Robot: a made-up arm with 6 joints. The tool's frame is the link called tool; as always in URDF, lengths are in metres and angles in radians.
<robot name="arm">
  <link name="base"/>
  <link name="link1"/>
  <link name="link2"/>
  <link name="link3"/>
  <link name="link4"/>
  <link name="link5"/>
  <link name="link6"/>
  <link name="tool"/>
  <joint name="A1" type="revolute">
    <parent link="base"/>
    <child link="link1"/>
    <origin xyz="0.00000 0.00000 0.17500" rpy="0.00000 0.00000 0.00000"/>
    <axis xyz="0 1 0"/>
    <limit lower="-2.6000" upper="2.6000"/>
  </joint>
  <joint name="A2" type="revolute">
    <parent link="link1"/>
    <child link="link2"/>
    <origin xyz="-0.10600 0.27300 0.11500" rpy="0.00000 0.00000 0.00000"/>
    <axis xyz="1 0 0"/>
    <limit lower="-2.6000" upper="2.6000"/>
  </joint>
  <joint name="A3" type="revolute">
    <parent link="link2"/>
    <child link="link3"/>
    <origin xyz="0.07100 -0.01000 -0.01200" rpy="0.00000 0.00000 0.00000"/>
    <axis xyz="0 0 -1"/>
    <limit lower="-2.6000" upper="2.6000"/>
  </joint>
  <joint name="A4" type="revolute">
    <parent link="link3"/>
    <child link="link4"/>
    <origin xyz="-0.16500 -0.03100 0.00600" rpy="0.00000 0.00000 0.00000"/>
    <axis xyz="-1 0 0"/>
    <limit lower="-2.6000" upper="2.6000"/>
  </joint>
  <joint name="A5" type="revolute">
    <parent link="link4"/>
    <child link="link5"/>
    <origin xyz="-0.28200 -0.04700 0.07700" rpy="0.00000 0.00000 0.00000"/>
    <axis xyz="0 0 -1"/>
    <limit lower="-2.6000" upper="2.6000"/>
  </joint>
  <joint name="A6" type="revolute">
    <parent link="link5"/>
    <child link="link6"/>
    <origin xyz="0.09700 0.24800 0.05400" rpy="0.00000 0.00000 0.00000"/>
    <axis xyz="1 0 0"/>
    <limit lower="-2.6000" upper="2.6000"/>
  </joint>
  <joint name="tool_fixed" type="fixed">
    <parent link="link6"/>
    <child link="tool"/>
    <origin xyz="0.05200 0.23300 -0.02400" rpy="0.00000 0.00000 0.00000"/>
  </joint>
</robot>
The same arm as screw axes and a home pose.
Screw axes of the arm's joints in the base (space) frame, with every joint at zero. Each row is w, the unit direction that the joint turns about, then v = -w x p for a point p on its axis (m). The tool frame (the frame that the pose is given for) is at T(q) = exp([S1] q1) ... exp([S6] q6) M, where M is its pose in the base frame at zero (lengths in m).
S1: w 0 1 0 v -0.1750 0.0000 0.0000
S2: w 1 0 0 v 0.0000 0.2900 -0.2730
S3: w 0 0 -1 v -0.2630 -0.0350 0.0000
S4: w -1 0 0 v 0.0000 -0.2840 0.2320
S5: w 0 0 -1 v -0.1850 -0.4820 0.0000
S6: w 1 0 0 v 0.0000 0.4150 -0.4330
M =
1 0 0 -0.3330
0 1 0 0.6660
0 0 1 0.3910
0 0 0 1
Joint limits (rad, base to tool): -2.6000..2.6000 -2.6000..2.6000 -2.6000..2.6000 -2.6000..2.6000 -2.6000..2.6000 -2.6000..2.6000

